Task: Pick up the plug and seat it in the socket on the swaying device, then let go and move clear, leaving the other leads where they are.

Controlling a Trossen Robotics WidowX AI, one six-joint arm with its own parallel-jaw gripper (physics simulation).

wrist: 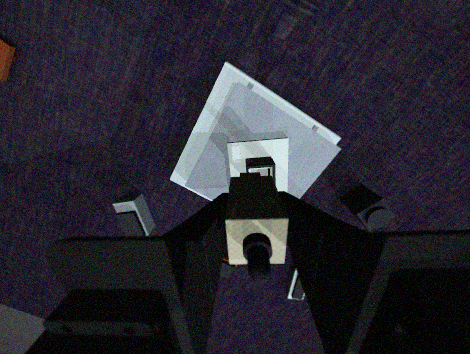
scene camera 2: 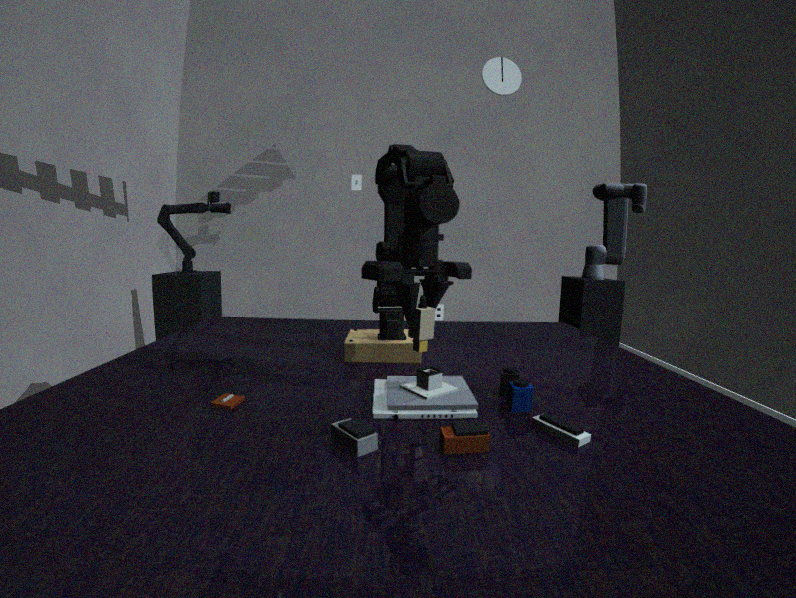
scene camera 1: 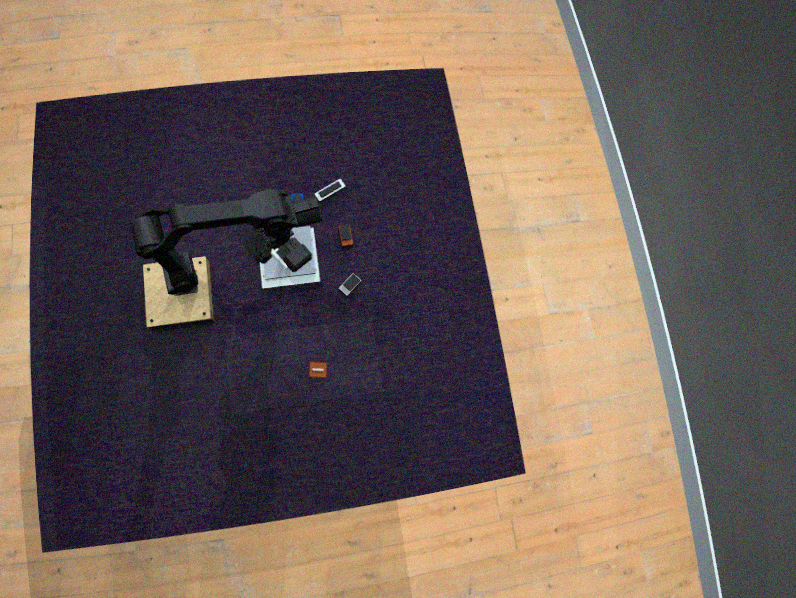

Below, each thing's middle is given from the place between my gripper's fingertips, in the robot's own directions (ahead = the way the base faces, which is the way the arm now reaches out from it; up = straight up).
Scene:
Right now my hand is 1 cm short of the grey device (scene camera 2: pixel 429 390), 2 cm to the right of it and 10 cm above it. The rest, counted from my hand: grey block (scene camera 2: pixel 355 436) (17 cm ahead, 10 cm to the right, 12 cm below); then blue block (scene camera 2: pixel 520 392) (6 cm ahead, 17 cm to the left, 11 cm below); then orange-and-dark block (scene camera 2: pixel 473 437) (18 cm ahead, 5 cm to the left, 12 cm below).

